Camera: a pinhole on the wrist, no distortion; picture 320 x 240 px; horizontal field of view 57.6 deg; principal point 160.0 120.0 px. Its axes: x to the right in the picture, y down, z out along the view. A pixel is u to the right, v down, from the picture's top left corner.
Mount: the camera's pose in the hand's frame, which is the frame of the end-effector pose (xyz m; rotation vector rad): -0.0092 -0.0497 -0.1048 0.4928 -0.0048 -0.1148
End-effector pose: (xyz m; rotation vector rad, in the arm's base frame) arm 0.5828 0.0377 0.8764 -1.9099 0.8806 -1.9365
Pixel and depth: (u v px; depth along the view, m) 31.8 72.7 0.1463
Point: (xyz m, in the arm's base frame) 0.6320 0.1847 0.8898
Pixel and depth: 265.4 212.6 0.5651
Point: 1.0656 -0.0427 1.1124
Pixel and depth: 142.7 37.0 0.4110
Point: 0.8586 0.2937 1.0209
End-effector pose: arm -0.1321 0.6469 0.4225 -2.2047 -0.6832 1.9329
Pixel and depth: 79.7 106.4 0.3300
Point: -0.3669 0.7508 0.5738
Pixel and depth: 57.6 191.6 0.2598
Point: -0.3172 0.6688 0.5288
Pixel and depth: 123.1 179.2 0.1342
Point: -0.1816 0.7079 0.4765
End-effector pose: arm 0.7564 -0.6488 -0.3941 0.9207 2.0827 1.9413
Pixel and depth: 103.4 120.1 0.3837
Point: 0.8774 -0.4928 -0.6677
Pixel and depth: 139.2 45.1 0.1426
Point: 0.7319 -0.6564 -0.5425
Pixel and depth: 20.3 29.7 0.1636
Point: 0.7899 -0.6812 -0.5789
